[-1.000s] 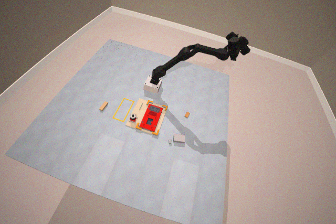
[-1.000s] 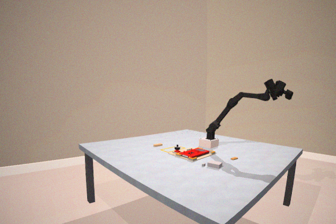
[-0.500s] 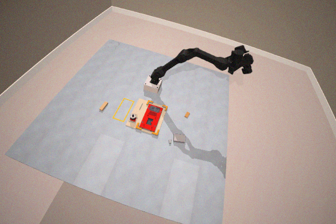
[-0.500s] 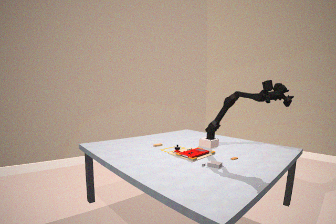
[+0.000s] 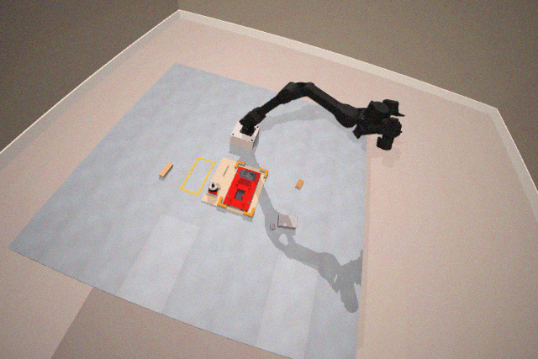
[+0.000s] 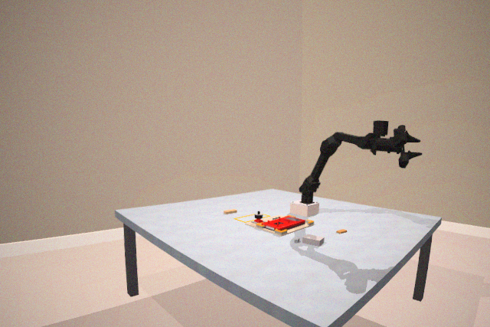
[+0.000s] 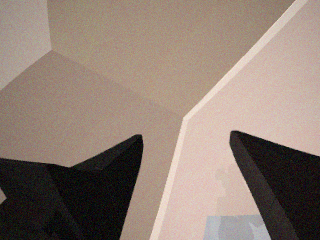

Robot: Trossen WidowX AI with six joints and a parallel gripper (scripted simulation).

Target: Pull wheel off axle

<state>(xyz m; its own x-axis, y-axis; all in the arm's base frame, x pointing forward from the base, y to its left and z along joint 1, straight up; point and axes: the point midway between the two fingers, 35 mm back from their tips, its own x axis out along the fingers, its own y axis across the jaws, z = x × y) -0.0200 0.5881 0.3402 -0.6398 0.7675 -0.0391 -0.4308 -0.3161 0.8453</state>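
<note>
The wheel is 610 mm to the right of my gripper tip, 400 mm ahead of it and 360 mm below it. Round my gripper tip: small orange block (400 mm below, 270 mm to the right, 180 mm ahead); then small cube (440 mm ahead, 390 mm below, 310 mm to the right); then grey block (390 mm below, 390 mm ahead, 270 mm to the right).
</note>
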